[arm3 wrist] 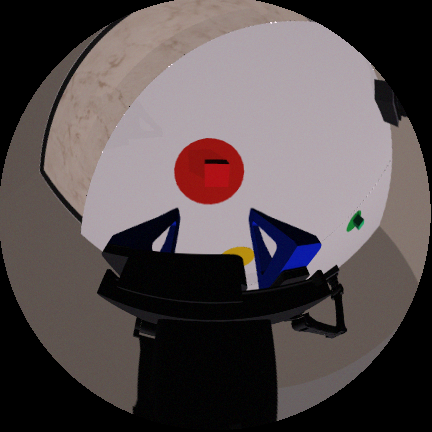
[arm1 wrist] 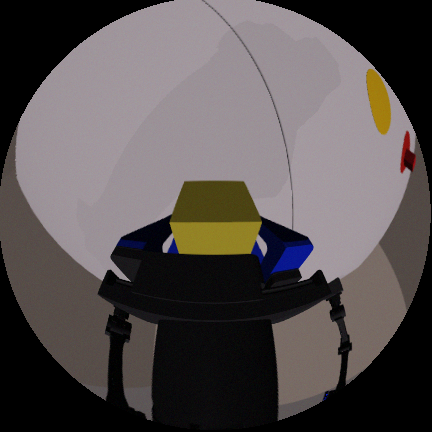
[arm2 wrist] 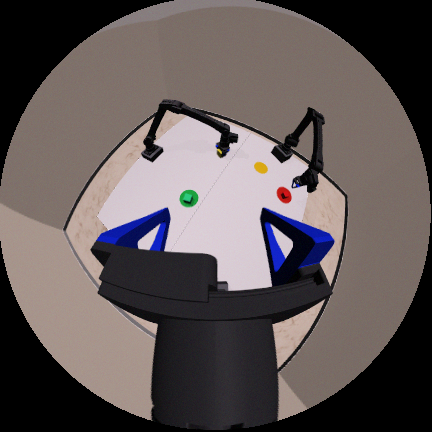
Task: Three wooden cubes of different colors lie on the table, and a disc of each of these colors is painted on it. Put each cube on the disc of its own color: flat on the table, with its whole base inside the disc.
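The yellow cube (arm1 wrist: 216,212) (arm2 wrist: 219,152) is held above the table between the fingers of the arm1 gripper (arm1 wrist: 216,235) (arm2 wrist: 222,149), left of the yellow disc (arm1 wrist: 379,102) (arm2 wrist: 261,167) (arm3 wrist: 241,255) in the arm2 wrist view. The red cube (arm1 wrist: 410,160) (arm2 wrist: 284,195) (arm3 wrist: 217,175) sits inside the red disc (arm1 wrist: 403,152) (arm2 wrist: 284,189) (arm3 wrist: 187,172). The green cube (arm2 wrist: 188,198) (arm3 wrist: 358,220) sits inside the green disc (arm2 wrist: 189,191) (arm3 wrist: 351,222). The arm2 gripper (arm2 wrist: 216,212) is open and empty, high above the table. The arm3 gripper (arm3 wrist: 215,212) (arm2 wrist: 294,184) is open and empty beside the red disc.
The white table top (arm1 wrist: 75,100) (arm2 wrist: 230,225) (arm3 wrist: 310,100) has a thin seam line across it. In the arm2 wrist view, the arm1 base (arm2 wrist: 152,152) and the arm3 base (arm2 wrist: 282,152) stand at its far edge. A dark arm part (arm3 wrist: 387,102) shows at the right of the arm3 wrist view.
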